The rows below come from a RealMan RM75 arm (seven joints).
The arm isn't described. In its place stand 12 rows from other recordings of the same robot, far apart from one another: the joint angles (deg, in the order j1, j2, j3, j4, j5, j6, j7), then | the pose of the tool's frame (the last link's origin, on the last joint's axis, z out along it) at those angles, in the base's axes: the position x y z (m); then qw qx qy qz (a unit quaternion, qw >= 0).
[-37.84, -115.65, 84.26, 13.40, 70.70, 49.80, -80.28] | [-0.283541 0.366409 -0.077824 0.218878 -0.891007 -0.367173 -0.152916]
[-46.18, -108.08, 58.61, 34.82, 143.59, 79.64, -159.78] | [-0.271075 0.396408 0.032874 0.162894 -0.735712 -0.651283 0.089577]
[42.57, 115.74, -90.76, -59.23, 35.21, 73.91, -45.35] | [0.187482 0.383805 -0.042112 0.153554 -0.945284 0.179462 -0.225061]
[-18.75, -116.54, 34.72, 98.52, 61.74, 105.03, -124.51] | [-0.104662 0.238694 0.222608 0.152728 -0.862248 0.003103 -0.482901]
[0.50, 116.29, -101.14, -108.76, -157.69, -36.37, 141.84] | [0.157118 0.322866 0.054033 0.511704 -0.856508 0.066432 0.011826]
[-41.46, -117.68, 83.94, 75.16, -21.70, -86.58, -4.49] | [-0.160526 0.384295 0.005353 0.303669 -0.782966 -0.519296 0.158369]
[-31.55, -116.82, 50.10, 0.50, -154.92, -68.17, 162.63] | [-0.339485 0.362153 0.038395 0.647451 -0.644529 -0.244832 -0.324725]
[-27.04, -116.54, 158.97, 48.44, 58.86, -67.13, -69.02] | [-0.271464 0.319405 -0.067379 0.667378 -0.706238 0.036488 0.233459]
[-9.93, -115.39, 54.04, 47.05, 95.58, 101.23, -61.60] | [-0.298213 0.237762 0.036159 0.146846 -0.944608 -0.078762 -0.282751]
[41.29, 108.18, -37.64, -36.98, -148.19, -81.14, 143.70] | [0.307791 0.384354 0.068958 0.182874 -0.750418 0.635153 0.003306]
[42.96, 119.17, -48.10, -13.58, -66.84, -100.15, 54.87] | [0.149750 0.357579 0.006815 0.160119 -0.793363 0.055783 0.584659]
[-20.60, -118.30, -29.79, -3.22, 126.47, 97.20, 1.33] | [-0.301750 0.270659 0.007768 0.600468 -0.714263 0.008681 -0.359432]
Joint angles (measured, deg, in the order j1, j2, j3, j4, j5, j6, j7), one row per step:
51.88, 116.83, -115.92, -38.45, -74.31, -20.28, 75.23
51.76, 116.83, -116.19, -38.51, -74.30, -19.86, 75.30
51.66, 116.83, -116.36, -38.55, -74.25, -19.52, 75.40
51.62, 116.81, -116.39, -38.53, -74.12, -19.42, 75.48
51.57, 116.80, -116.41, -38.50, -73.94, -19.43, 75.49
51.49, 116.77, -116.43, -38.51, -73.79, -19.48, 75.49
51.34, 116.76, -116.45, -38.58, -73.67, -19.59, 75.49
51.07, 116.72, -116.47, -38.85, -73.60, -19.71, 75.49
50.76, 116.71, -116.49, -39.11, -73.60, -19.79, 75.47
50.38, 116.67, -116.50, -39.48, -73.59, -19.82, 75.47
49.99, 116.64, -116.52, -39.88, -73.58, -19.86, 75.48
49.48, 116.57, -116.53, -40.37, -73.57, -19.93, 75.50
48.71, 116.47, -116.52, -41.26, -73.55, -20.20, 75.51
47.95, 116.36, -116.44, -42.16, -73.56, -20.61, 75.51
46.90, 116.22, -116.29, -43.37, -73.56, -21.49, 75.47
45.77, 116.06, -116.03, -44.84, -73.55, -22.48, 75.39
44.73, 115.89, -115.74, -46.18, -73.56, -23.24, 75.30
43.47, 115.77, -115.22, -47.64, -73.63, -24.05, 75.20
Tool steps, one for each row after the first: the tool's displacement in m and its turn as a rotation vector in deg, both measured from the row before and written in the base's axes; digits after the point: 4 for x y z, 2 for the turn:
0.0010, -0.0001, -0.0002, 0.25, -0.13, -0.09
0.0008, 0.0000, 0.0000, 0.22, -0.01, -0.17
0.0005, 0.0002, 0.0002, 0.08, 0.10, -0.21
0.0005, -0.0001, 0.0000, -0.03, 0.11, -0.18
0.0005, -0.0002, 0.0001, -0.05, 0.10, -0.14
0.0006, -0.0006, -0.0001, -0.13, 0.12, -0.14
0.0005, -0.0009, 0.0001, -0.13, 0.18, -0.06
0.0008, -0.0010, -0.0001, -0.10, 0.13, -0.06
0.0007, -0.0009, 0.0002, -0.04, 0.20, -0.08
0.0006, -0.0011, 0.0001, -0.06, 0.22, -0.07
0.0011, -0.0012, 0.0004, -0.06, 0.26, -0.12
0.0006, -0.0023, 0.0004, -0.25, 0.51, -0.02
0.0004, -0.0024, 0.0006, -0.33, 0.53, 0.02
0.0004, -0.0039, 0.0005, -0.72, 0.76, 0.10
-0.0007, -0.0041, 0.0011, -0.73, 0.96, 0.25
-0.0004, -0.0032, 0.0016, -0.45, 0.85, 0.20
0.0000, -0.0033, 0.0022, -0.35, 1.04, 0.05

